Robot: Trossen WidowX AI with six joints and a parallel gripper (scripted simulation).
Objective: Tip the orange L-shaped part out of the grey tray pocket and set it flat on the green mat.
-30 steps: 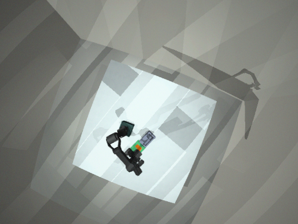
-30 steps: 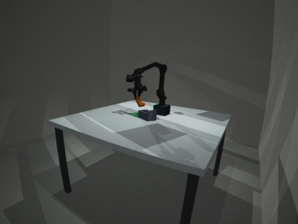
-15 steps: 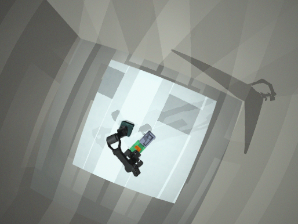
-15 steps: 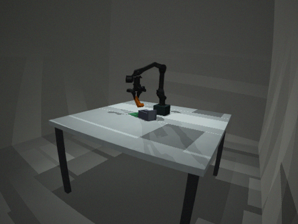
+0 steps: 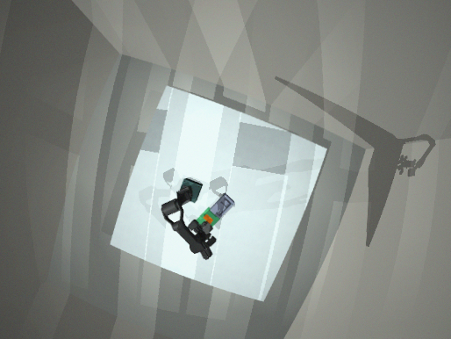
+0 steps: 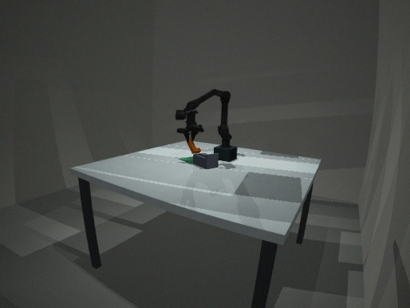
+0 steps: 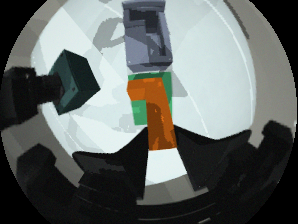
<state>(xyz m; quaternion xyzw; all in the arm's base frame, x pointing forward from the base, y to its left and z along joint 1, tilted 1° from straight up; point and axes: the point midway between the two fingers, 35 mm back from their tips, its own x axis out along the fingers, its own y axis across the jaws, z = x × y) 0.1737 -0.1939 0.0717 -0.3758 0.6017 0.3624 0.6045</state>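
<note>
My gripper tip is 140 mm above the green mat, 20 mm to the right of it and 10 mm short of it. Round my gripper tip: orange L-shaped part: 40 mm to the left, 30 mm below.
</note>
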